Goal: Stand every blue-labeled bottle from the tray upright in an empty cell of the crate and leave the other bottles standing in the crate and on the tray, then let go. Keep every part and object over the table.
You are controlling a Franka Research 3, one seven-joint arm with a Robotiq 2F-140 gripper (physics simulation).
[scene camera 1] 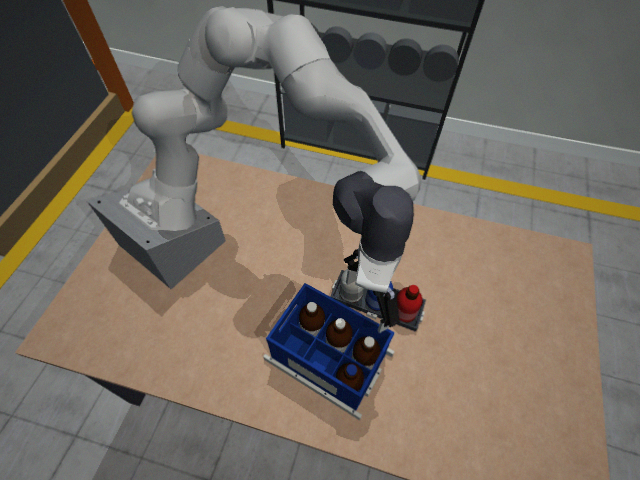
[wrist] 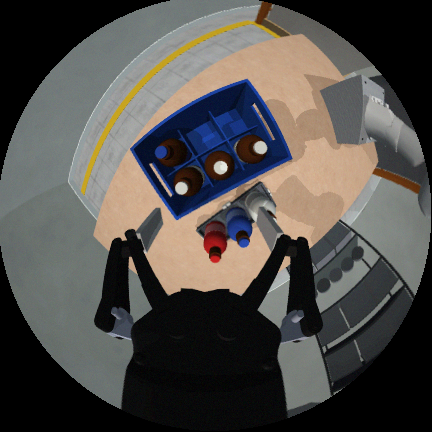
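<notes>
The blue-labeled bottle (scene camera 1: 373,300) (wrist: 239,225) stands in the middle of the dark tray (scene camera 1: 408,324) (wrist: 268,190), between a white bottle (scene camera 1: 351,289) (wrist: 259,204) and a red bottle (scene camera 1: 409,305) (wrist: 215,241). The blue crate (scene camera 1: 279,352) (wrist: 240,178) holds a brown bottle with a blue cap (scene camera 1: 349,379) (wrist: 173,151) and three white-capped brown bottles (scene camera 1: 338,334) (wrist: 219,166) in a row on the tray side. Two cells beside the blue-capped bottle are empty. My gripper (scene camera 1: 369,303) (wrist: 208,215) is open and empty above the tray; the hand partly hides the blue bottle in the scene view.
Pale rails (scene camera 1: 310,384) run along the crate's base. The tray stands close beside the crate's long wall. The robot's grey base block (scene camera 1: 191,258) (wrist: 345,117) stands on the brown table (scene camera 1: 491,351) (wrist: 280,65). A dark shelf rack stands on the floor beyond the table.
</notes>
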